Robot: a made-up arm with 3 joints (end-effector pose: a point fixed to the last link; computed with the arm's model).
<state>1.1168 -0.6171 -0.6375</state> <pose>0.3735 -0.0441 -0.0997 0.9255 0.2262 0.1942 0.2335</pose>
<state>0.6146 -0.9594 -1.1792</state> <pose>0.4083 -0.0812 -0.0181 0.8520 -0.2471 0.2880 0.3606</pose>
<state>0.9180 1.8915 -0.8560</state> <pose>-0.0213 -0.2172 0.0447 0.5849 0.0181 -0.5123 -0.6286</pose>
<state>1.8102 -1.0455 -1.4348</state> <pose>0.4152 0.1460 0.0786 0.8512 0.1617 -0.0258 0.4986</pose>
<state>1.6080 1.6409 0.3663</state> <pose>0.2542 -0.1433 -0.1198 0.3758 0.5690 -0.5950 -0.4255</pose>
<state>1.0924 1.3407 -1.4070</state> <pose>0.0302 -0.2220 0.1396 0.7739 -0.1228 -0.1961 -0.5895</pose>
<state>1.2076 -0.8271 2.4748</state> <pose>0.1802 0.2981 0.1403 0.2446 -0.8824 -0.3239 0.2379</pose>
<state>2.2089 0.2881 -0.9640</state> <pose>0.3053 0.0091 -0.0895 0.8040 0.5770 0.0022 -0.1435</pose>
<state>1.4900 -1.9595 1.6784</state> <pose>-0.1275 0.1284 0.0969 0.0075 -0.5572 -0.8267 0.0781</pose>
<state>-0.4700 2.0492 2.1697</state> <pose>0.2482 0.1268 0.3478 0.3429 0.3902 -0.2122 0.8277</pose>
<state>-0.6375 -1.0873 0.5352</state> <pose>0.1296 -0.3814 0.1055 0.8547 -0.0438 0.4309 -0.2862</pose>
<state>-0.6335 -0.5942 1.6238</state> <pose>0.1893 -0.2653 -0.0664 0.8413 0.4543 0.1253 -0.2646</pose>
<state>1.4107 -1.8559 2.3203</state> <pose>-0.0612 0.1864 0.1974 0.1741 -0.5736 -0.7190 0.3516</pose>
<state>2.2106 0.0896 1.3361</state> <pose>0.3739 0.2872 0.2167 0.2010 -0.9786 0.0406 0.0190</pose>
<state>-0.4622 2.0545 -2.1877</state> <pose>-0.0585 0.0495 0.2080 0.1259 -0.5016 -0.5566 -0.6502</pose>
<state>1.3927 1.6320 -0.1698</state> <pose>0.1457 -0.1968 -0.0972 0.5610 0.3933 -0.5172 -0.5129</pose>
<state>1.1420 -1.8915 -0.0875</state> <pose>0.0895 0.0784 -0.1953 0.5057 0.2944 0.6625 0.4677</pose>
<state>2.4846 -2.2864 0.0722</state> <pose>0.0012 0.3343 0.1137 0.1195 0.3971 0.3245 0.8502</pose>
